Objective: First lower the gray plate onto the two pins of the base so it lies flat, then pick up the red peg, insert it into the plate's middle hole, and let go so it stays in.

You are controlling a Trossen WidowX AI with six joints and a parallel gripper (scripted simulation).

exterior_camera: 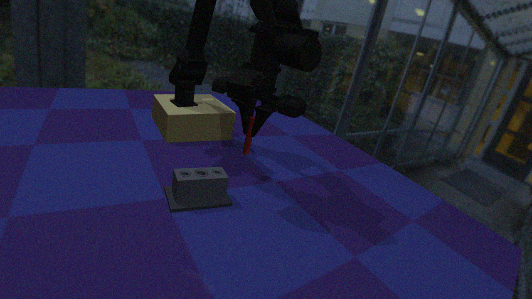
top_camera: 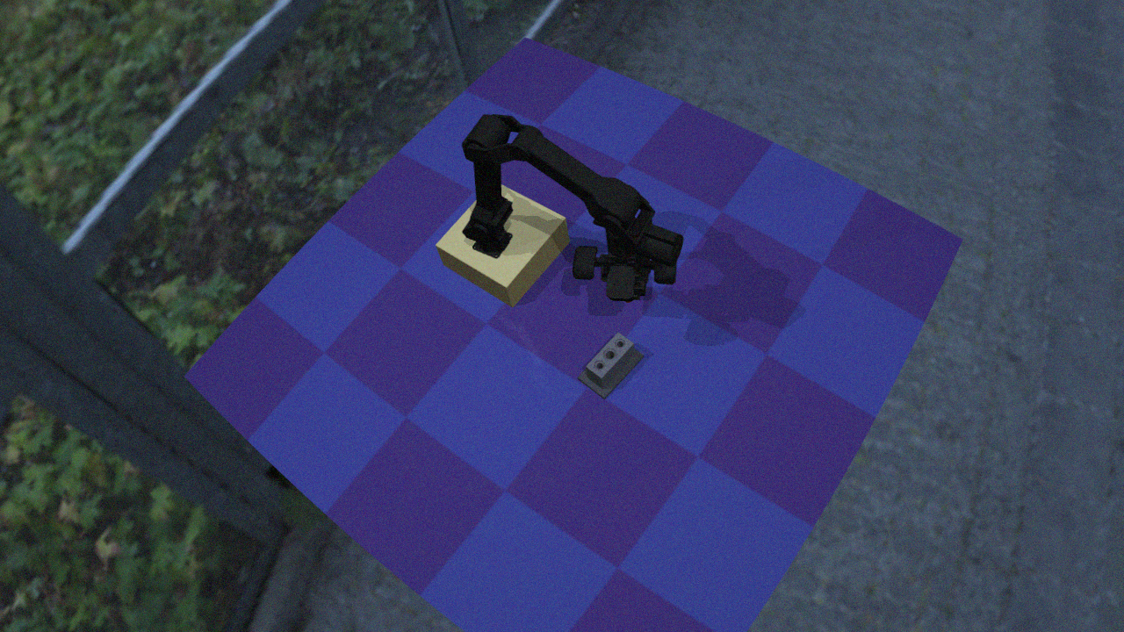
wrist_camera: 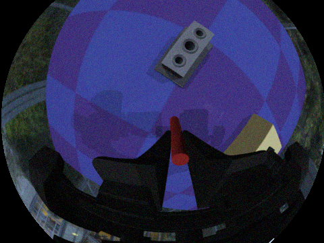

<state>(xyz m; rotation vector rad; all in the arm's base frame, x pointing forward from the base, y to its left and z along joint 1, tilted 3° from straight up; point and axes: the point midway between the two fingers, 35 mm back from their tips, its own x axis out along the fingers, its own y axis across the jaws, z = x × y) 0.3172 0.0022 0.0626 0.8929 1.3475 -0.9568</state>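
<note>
Right now the gray plate is 20 mm ahead of my gripper tip, 110 mm to the right of it and 70 mm below it. From my gripper tip the other things lie so: red peg: right at my gripper tip; dark base: 20 mm ahead, 110 mm to the right, 110 mm below.
</note>
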